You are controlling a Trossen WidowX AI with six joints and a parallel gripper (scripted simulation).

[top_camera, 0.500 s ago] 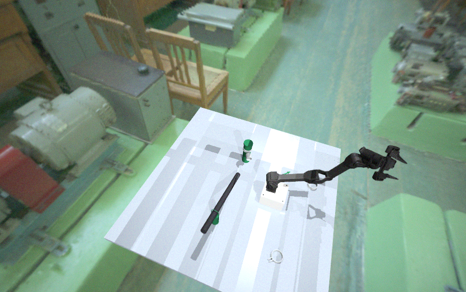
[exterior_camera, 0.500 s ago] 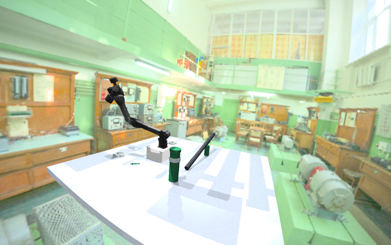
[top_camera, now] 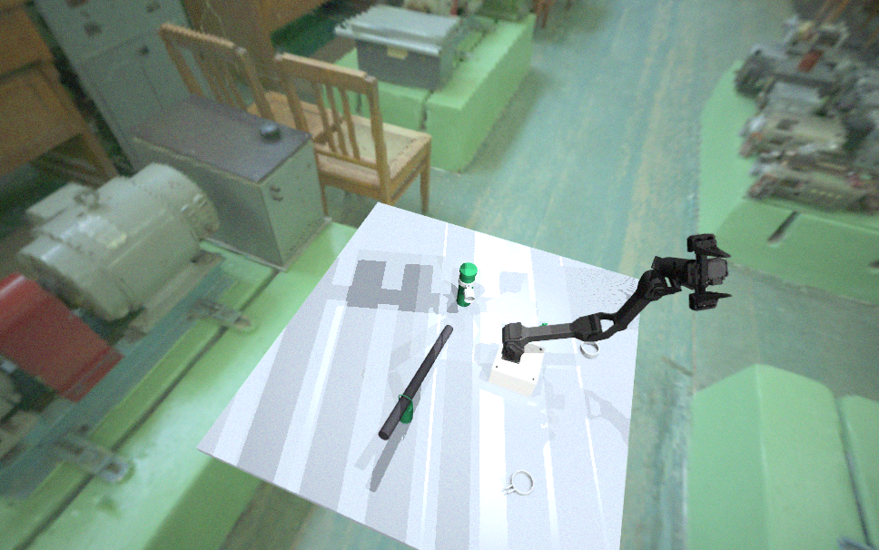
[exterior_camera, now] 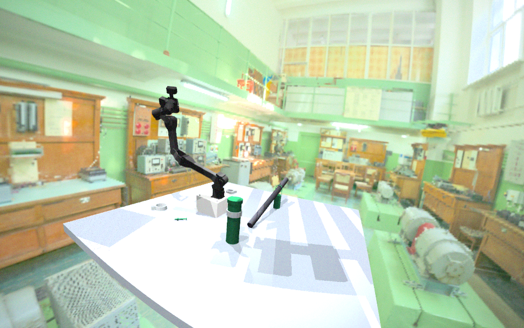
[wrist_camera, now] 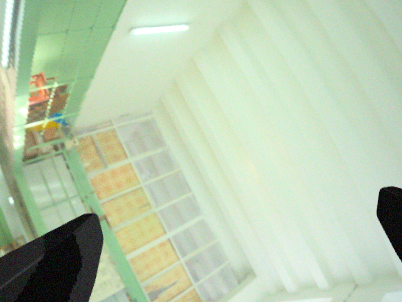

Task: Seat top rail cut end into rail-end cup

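Right now the grey rail-end cup is 61 cm ahead of my gripper tip, 57 cm below it and 19 cm to the right of it. The rest, counted from my gripper tip: small green bolt 70 cm below, 32 cm ahead, 23 cm to the right; then green loop cap 69 cm ahead, 61 cm below, 29 cm to the left.
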